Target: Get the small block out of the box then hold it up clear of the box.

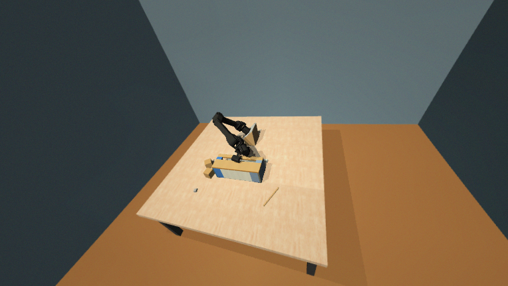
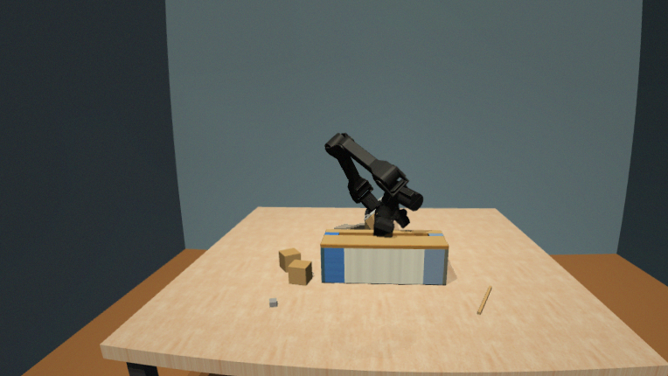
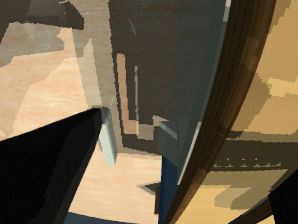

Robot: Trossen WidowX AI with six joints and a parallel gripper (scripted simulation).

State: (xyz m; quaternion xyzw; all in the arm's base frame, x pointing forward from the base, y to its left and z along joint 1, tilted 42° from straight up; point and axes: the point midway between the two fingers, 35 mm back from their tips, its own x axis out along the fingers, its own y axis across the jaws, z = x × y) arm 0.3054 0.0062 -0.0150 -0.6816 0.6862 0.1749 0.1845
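Now: the purple-blue block 5 cm ahead of my gripper tip and 2 cm to the right of it. Round my gripper tip: box: 3 cm ahead, 3 cm to the left, 3 cm below; then thin wooden stick: 24 cm ahead, 31 cm to the left, 8 cm below; then tiny grey cube: 29 cm ahead, 28 cm to the right, 8 cm below.
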